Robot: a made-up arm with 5 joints.
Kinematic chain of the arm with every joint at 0, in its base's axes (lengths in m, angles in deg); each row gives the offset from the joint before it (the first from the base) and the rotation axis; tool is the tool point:
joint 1: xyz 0 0 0.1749 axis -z
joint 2: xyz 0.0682 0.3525 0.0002 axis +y
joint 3: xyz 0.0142 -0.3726 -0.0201 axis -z
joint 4: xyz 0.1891 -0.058 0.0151 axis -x
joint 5: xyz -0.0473 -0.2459 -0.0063 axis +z
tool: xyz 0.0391 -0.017 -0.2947
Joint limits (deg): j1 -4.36..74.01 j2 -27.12..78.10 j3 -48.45..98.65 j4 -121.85..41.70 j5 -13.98..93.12
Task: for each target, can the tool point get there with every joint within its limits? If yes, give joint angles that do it. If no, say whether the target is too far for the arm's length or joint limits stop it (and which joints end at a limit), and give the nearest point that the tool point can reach.
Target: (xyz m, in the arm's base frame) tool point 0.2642 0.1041 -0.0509
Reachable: yes | joints 56.98 27.67 -19.23 -93.32 63.83
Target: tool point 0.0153 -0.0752 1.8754
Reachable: no: too far | nearest point -0.0665 -0.1298 0.6231 | short by 1.256 m
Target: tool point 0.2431 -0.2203 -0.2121
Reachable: yes | joints 21.70 -1.14 -16.32 -27.23 3.41
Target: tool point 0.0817 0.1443 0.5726
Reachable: no: joint limits stop it (at a limit: joint 1, joint 3, joint 4, joint 5) | nearest point -0.1393 0.0760 0.5623 | short by 0.232 m
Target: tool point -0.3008 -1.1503 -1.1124
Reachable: no: too far | nearest point -0.0898 -0.3931 -0.2091 | short by 1.197 m
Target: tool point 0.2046 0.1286 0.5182
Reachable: no: joint limits stop it (at a limit: joint 2, joint 3, joint 4, joint 5) | nearest point 0.2551 0.1604 0.2795 | short by 0.246 m
